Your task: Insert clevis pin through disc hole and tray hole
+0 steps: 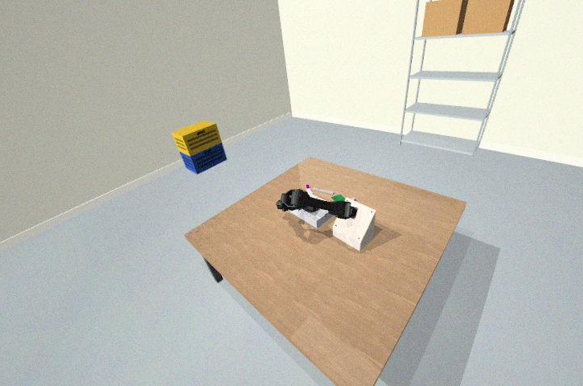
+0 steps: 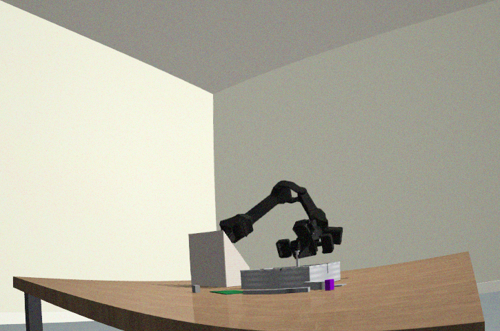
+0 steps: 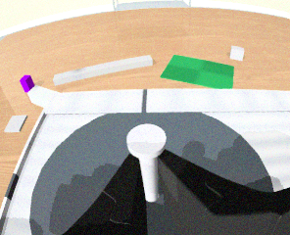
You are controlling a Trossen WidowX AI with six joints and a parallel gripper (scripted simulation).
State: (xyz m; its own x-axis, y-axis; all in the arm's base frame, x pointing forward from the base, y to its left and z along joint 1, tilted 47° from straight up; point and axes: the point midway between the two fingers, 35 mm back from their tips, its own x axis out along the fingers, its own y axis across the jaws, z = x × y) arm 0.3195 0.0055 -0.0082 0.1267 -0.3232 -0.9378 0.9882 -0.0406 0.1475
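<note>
The steel clevis pin is 1 cm below my gripper tip. Also, from my gripper tip: steel tray 5 cm below, 2 cm behind; flat grey piece 18 cm ahead, 13 cm to the right, 9 cm below; aluminium disc 3 cm below.
</note>
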